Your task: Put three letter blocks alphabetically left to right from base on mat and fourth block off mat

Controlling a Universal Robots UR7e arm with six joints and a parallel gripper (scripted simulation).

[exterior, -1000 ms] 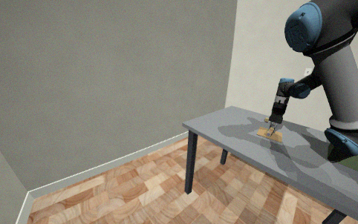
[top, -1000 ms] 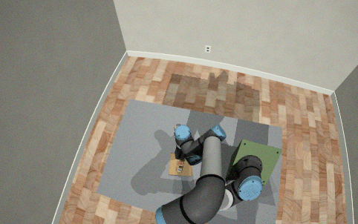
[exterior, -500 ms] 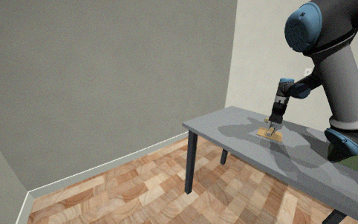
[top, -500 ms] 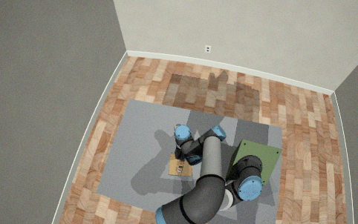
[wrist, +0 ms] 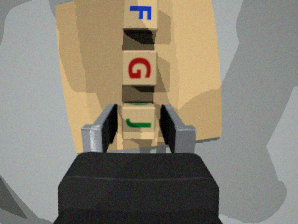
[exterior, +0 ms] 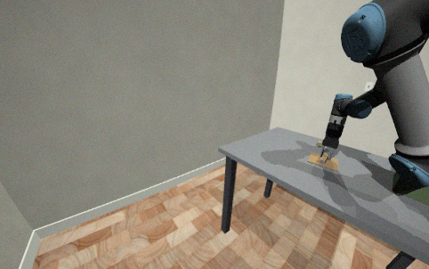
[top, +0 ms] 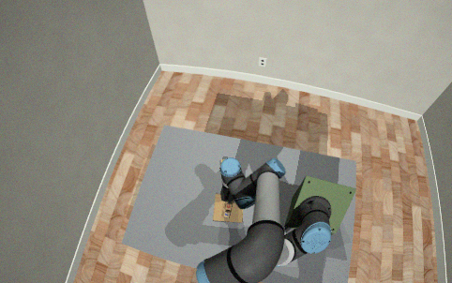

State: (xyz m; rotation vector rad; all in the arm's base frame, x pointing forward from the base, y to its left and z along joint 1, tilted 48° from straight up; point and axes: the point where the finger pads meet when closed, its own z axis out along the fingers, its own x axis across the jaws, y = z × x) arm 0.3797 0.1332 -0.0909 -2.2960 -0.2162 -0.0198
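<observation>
My hand is 1 cm above the block. The rest, counted from my hand: mat: 1 cm behind, 4 cm to the left, 2 cm below.
</observation>
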